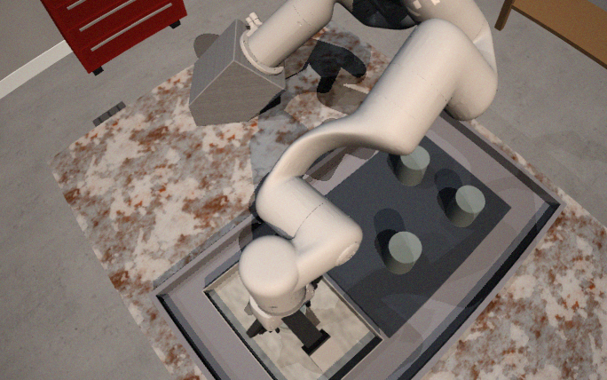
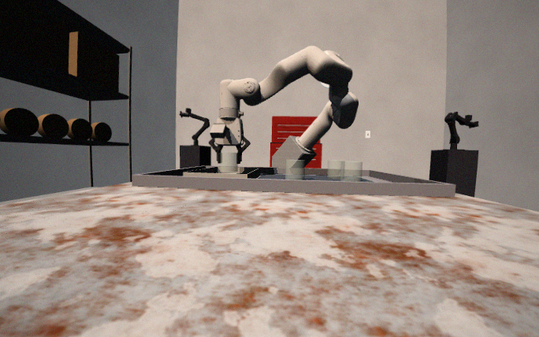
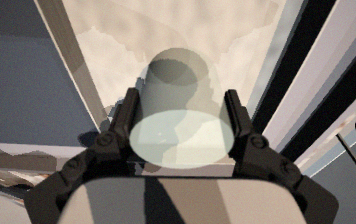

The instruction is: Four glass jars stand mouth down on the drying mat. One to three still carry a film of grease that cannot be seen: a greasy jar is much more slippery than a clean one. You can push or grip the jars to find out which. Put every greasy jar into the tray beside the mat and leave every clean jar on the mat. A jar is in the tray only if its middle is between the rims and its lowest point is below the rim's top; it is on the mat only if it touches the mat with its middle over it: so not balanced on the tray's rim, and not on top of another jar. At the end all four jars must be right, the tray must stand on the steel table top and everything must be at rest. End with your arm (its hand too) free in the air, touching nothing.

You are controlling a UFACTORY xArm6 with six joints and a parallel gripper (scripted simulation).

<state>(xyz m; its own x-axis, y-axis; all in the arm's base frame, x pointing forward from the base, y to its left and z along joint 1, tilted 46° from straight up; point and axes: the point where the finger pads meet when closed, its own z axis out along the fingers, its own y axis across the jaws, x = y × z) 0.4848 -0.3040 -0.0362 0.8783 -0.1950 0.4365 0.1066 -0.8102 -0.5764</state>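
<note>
The tray lies 60 mm below my hand. Also, from my hand: dark drying mat (40 mm behind, 320 mm to the left, 70 mm below).
</note>
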